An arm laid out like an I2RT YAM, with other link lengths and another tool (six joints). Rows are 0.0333 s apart.
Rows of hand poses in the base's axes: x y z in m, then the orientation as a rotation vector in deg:
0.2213 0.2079 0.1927 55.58 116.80 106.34
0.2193 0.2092 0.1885 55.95 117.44 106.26
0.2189 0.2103 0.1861 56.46 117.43 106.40
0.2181 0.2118 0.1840 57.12 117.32 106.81
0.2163 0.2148 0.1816 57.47 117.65 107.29
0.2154 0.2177 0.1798 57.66 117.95 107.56
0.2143 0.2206 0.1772 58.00 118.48 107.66
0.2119 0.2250 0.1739 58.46 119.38 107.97
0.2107 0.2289 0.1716 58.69 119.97 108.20
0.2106 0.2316 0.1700 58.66 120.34 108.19
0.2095 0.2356 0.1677 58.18 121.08 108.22
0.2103 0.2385 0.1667 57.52 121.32 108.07
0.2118 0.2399 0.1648 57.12 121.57 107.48
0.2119 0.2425 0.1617 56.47 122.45 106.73
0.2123 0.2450 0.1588 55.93 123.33 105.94
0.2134 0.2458 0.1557 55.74 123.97 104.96
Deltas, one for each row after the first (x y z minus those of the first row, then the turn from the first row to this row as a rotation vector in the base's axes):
-0.0020 0.0013 -0.0042 -0.12 0.56 0.27
-0.0024 0.0024 -0.0066 0.06 0.91 0.19
-0.0032 0.0039 -0.0087 0.47 1.35 0.12
-0.0050 0.0069 -0.0111 0.78 1.84 0.45
-0.0059 0.0098 -0.0129 0.93 2.17 0.71
-0.0070 0.0127 -0.0155 0.95 2.68 1.00
-0.0094 0.0171 -0.0188 1.05 3.50 1.59
-0.0106 0.0210 -0.0211 1.12 4.00 2.01
-0.0107 0.0237 -0.0227 1.03 4.17 2.25
-0.0118 0.0277 -0.0250 0.82 4.26 2.85
-0.0110 0.0306 -0.0260 0.55 3.93 3.11
-0.0095 0.0320 -0.0279 0.05 3.70 3.12
-0.0094 0.0346 -0.0310 -0.74 3.62 3.52
-0.0090 0.0371 -0.0339 -1.52 3.61 3.88
-0.0079 0.0379 -0.0370 -2.32 3.66 3.92

